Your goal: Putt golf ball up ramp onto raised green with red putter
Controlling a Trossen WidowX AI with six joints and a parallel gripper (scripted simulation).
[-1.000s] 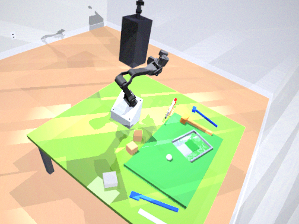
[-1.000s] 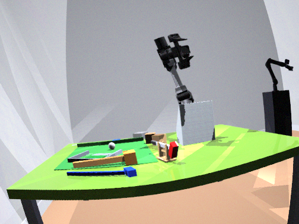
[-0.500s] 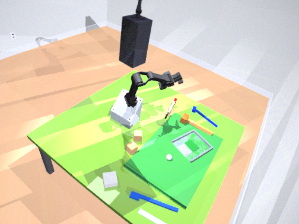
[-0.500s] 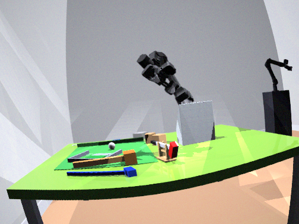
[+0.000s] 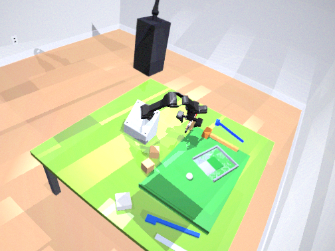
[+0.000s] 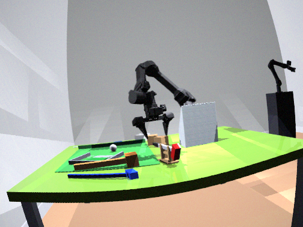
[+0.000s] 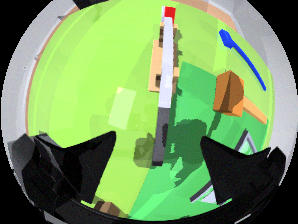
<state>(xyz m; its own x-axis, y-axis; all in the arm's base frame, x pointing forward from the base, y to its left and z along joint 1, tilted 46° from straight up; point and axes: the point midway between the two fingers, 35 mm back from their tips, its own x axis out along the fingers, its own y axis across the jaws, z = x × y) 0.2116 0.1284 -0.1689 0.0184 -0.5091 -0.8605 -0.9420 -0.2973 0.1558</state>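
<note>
The wooden stand lies 3 cm behind my gripper tip, 12 cm to the left of it and 6 cm below it. The rest, counted from my gripper tip: white golf ball (26 cm ahead, 31 cm to the right, 7 cm below); then blue putter (22 cm ahead, 30 cm to the left, 8 cm below); then dark green mat (28 cm ahead, 20 cm to the right, 10 cm below).
</note>
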